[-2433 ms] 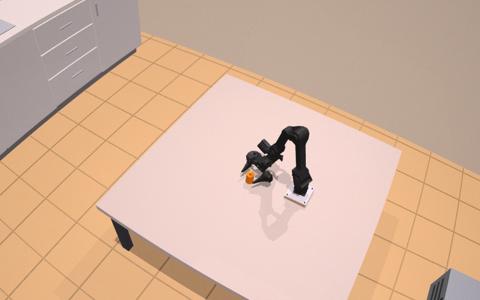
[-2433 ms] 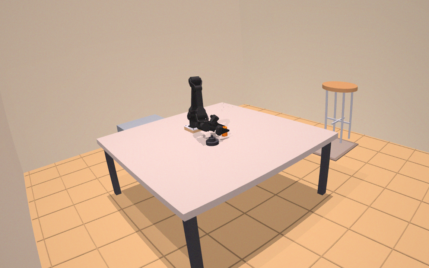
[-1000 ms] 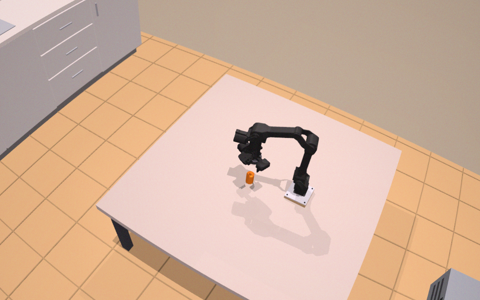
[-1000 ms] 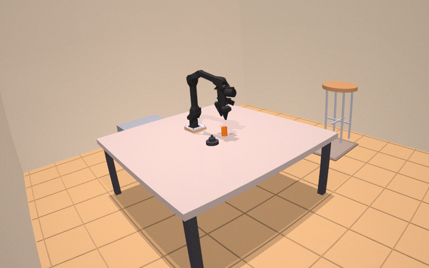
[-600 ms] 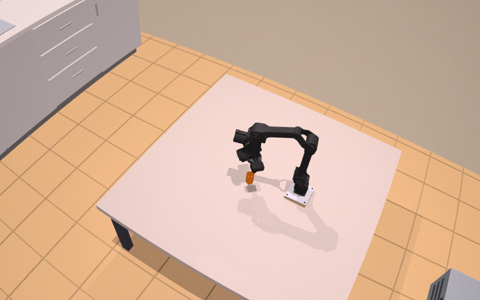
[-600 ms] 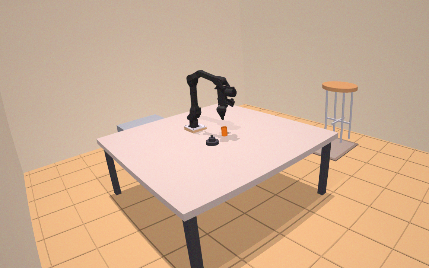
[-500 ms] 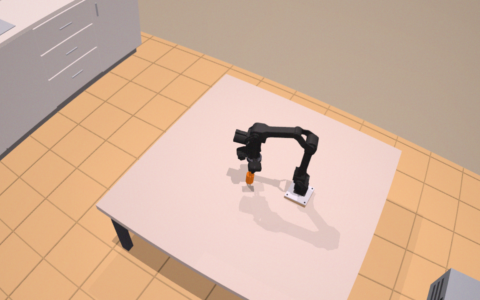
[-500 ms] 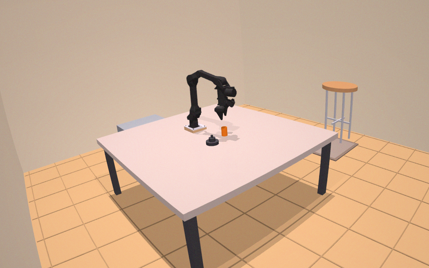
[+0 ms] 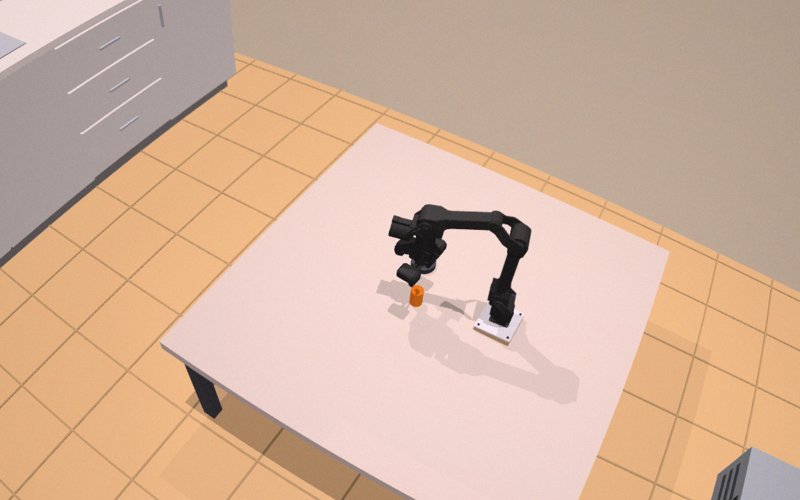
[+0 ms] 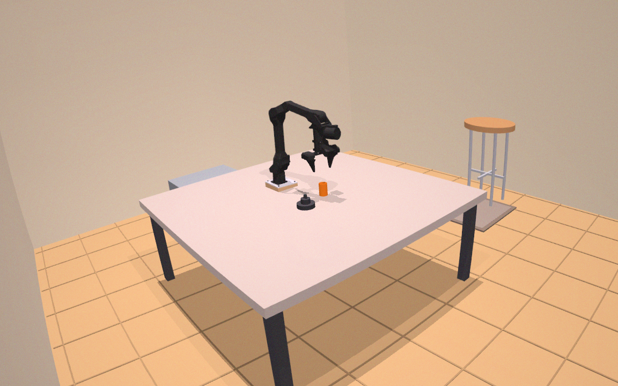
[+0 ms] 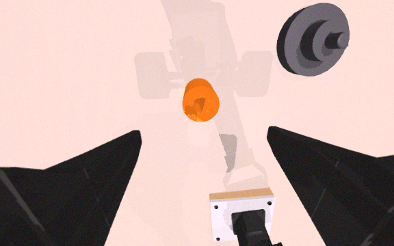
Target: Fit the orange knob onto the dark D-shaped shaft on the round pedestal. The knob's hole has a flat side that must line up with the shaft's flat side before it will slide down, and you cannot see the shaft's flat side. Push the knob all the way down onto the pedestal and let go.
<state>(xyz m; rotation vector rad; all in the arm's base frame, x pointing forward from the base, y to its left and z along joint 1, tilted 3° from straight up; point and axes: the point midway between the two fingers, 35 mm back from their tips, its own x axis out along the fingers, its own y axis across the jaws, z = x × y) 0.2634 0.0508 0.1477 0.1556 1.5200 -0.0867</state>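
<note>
Now: gripper tip 10 cm above the orange knob. The rest, counted from my gripper tip: pedestal: 4 cm ahead, 15 cm to the right, 10 cm below.
</note>
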